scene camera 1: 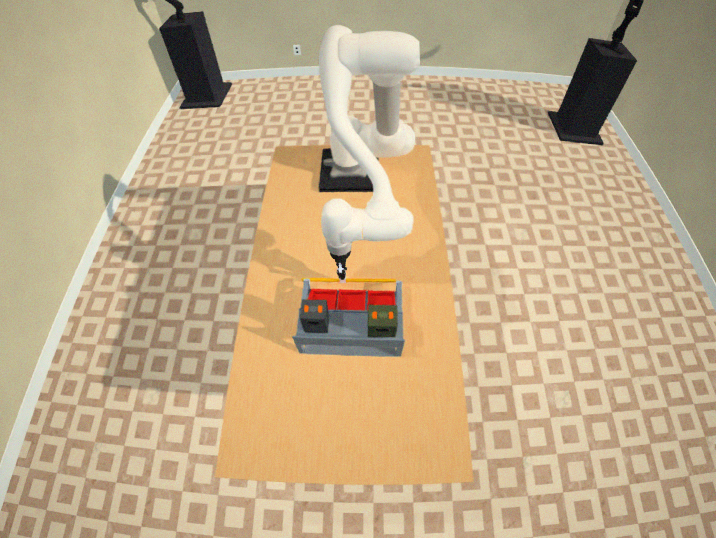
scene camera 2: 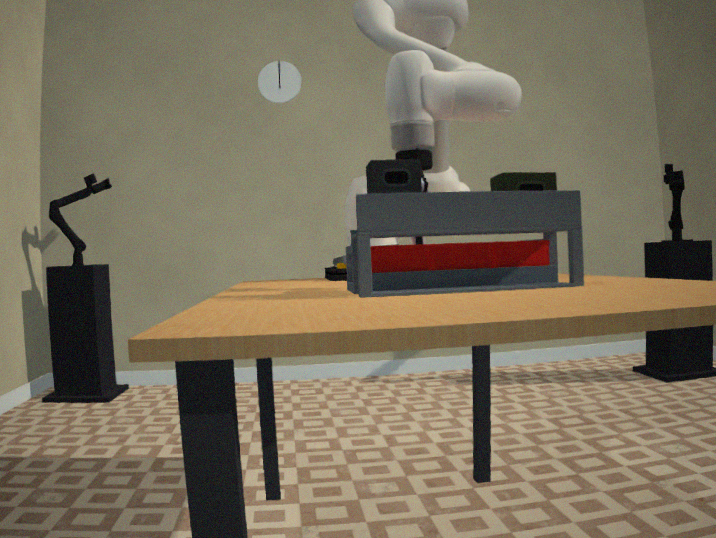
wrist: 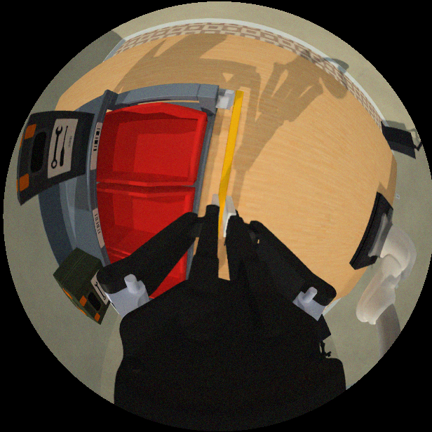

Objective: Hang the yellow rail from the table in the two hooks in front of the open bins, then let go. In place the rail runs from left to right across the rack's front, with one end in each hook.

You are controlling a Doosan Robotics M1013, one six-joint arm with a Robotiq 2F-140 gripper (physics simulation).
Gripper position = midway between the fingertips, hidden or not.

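A yellow rail (wrist: 233,126) is visible, as is my gripper (wrist: 220,203).
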